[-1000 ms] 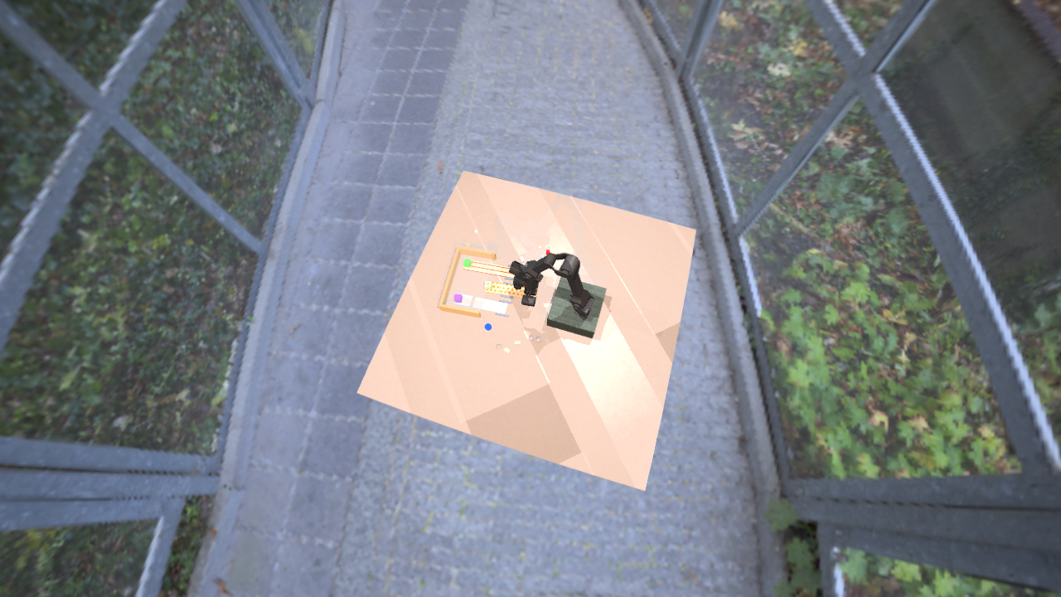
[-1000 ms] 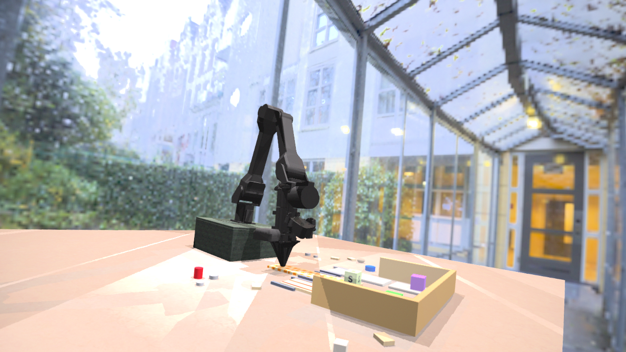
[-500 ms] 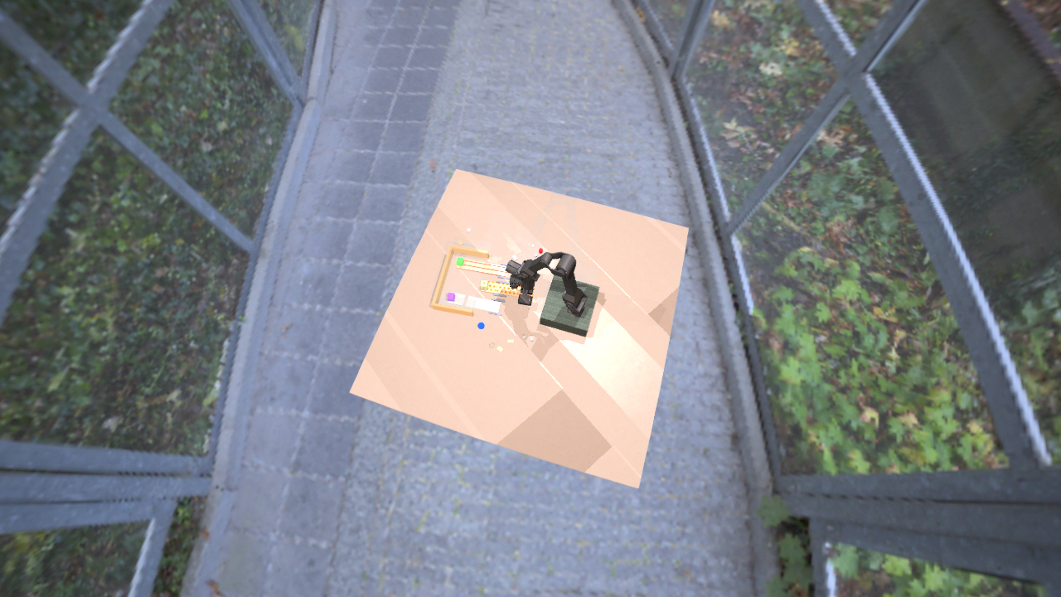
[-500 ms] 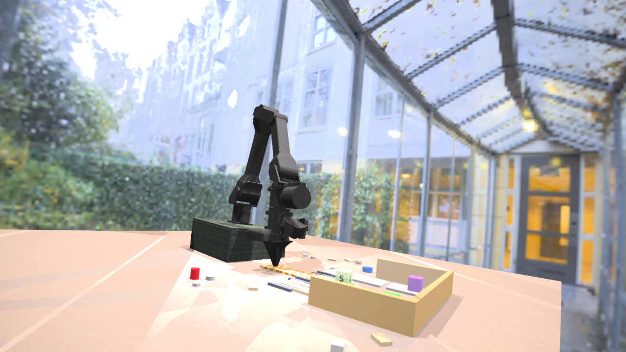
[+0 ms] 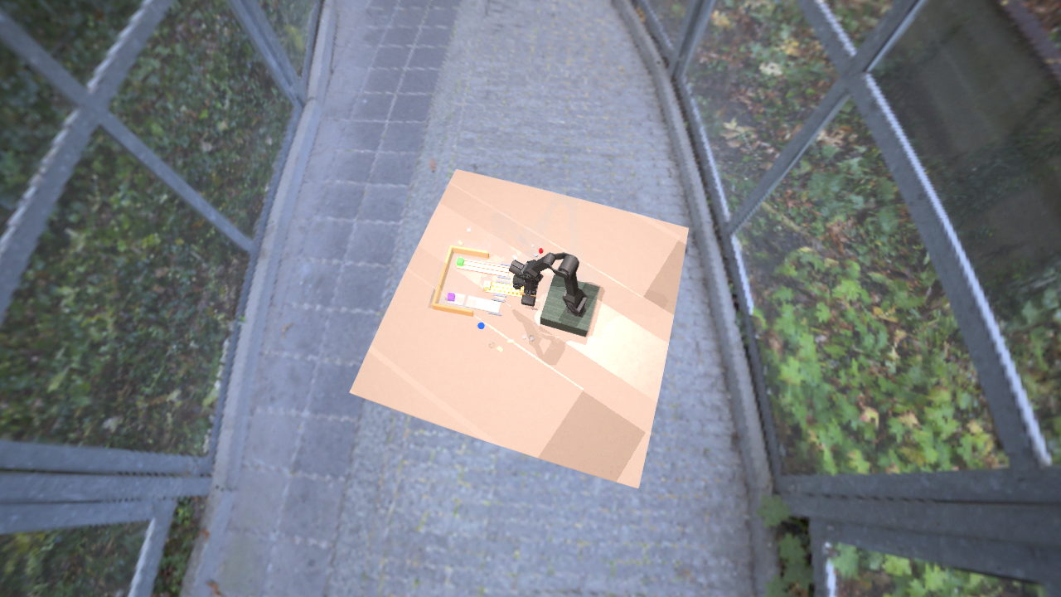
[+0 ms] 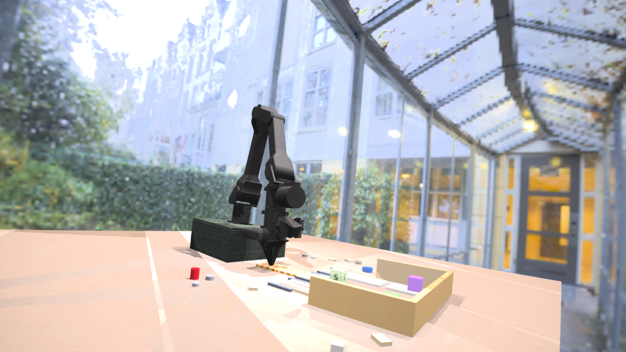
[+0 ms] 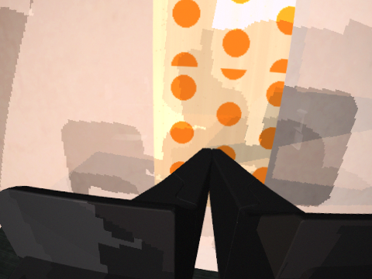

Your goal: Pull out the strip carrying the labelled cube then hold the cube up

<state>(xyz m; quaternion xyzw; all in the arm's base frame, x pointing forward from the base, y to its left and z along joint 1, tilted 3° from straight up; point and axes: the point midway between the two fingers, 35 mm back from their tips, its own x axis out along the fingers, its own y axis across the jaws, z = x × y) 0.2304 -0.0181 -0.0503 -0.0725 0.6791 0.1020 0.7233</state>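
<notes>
My gripper tip is 18 cm short of the white strip and 14 cm to the right of it.
</notes>
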